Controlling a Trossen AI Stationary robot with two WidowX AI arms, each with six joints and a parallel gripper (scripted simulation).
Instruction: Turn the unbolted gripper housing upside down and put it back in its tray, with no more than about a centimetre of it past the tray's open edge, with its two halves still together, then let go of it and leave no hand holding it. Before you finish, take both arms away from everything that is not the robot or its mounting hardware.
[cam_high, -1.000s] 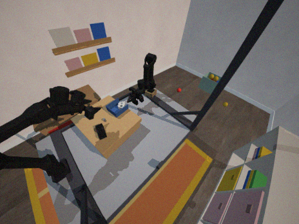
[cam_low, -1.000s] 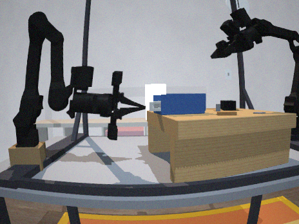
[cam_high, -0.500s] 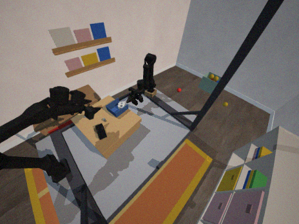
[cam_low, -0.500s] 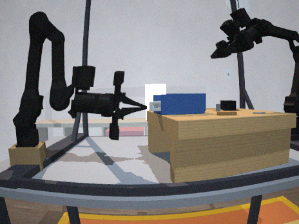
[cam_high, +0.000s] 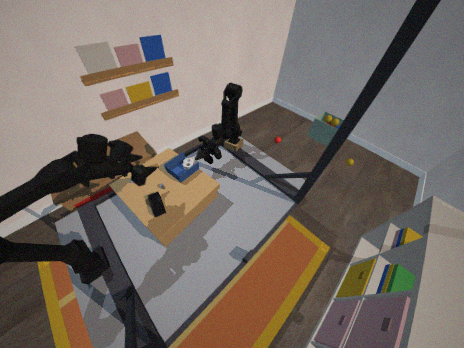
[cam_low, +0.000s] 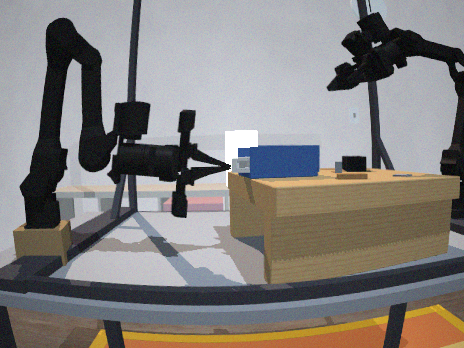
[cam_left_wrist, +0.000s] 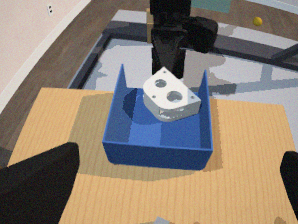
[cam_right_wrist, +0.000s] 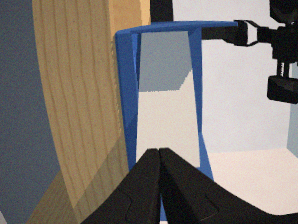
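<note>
The blue tray lies 15 cm to the left of my right hand and 1 cm ahead of it. Round my right hand: wooden block: 24 cm to the left, 8 cm below, 1 cm ahead.
</note>
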